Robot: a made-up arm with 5 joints.
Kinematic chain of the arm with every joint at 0, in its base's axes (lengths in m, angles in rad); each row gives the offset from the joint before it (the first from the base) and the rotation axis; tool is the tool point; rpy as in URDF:
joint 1: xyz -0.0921 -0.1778 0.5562 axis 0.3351 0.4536 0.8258
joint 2: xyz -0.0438 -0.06 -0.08 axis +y
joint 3: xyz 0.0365 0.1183 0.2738 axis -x
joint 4: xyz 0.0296 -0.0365 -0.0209 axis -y
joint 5: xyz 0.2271 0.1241 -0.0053 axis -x
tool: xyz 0.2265 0.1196 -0.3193 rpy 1.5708 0 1.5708
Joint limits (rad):
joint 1: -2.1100..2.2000
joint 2: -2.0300..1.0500
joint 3: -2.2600..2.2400
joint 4: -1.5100..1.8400
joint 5: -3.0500..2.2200
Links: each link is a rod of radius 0.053 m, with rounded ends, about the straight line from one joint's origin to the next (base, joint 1, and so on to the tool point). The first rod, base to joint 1, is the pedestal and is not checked.
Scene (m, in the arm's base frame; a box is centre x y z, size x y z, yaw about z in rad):
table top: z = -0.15
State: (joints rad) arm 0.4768 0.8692 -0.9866 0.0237 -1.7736
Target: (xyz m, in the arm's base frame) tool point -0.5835 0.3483 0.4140
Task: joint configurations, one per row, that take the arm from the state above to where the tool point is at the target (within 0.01 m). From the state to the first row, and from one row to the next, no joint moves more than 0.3 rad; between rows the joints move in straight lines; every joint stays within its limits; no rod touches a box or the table.
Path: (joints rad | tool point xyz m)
1: 0.7370 0.9295 -0.6921 -0.1783 -1.6860 | 0.2304 0.5387 0.3302
2: 0.9972 0.9897 -0.3975 -0.3803 -1.5984 | -0.2180 0.5708 0.3444
3: 1.2574 1.0500 -0.1030 -0.5823 -1.5107 | -0.5835 0.3483 0.4140

